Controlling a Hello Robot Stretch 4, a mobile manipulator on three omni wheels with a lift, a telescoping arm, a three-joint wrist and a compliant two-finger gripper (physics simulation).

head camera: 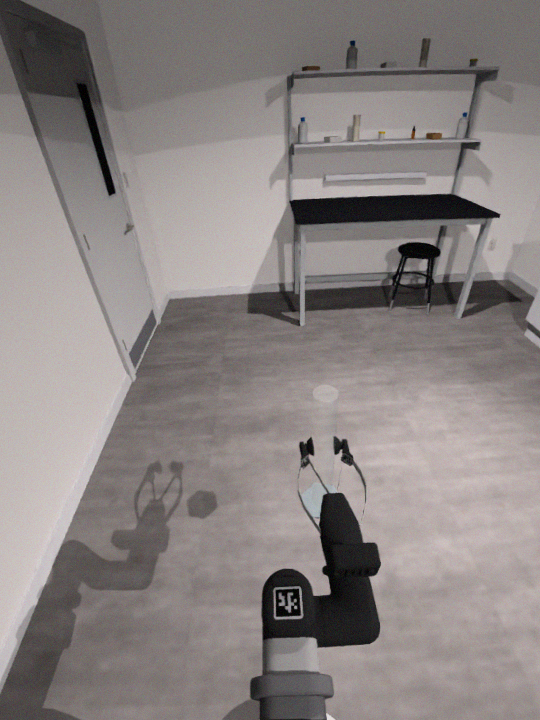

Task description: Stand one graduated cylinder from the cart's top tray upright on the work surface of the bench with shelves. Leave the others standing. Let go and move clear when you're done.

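Places are measured from the robot's base along level axes (x ahead, y left, z up), in centimetres.
Where they show: end effector, tool point: [323, 443].
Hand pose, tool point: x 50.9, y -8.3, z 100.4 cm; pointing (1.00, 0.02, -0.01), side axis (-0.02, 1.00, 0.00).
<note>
After its pixels a point has its place.
My gripper [324, 446] @[x 50.9, y -8.3, z 100.4 cm] is shut on a clear graduated cylinder, with one fingertip on each side of its tube. The graduated cylinder [325, 415] @[x 48.1, y -7.8, z 111.2 cm] is upright, its round top above the fingertips and its pale blue base below them, partly hidden by the gripper. It is held in the air over the floor. The bench with shelves [395, 210] stands against the far wall, well beyond the gripper, with a black work surface. The cart does not show in this view.
Bottles, small boxes and jars stand on the bench's two shelves [386, 143]. A black stool [418, 251] @[x 283.7, y -125.3, z 53.2 cm] stands under the bench's right half. A door [87, 174] @[x 232.8, y 109.9, z 132.0 cm] and wall are on the left. Part of a white cabinet [533, 314] @[x 226.5, y -203.9, z 20.3 cm] shows at the right edge.
</note>
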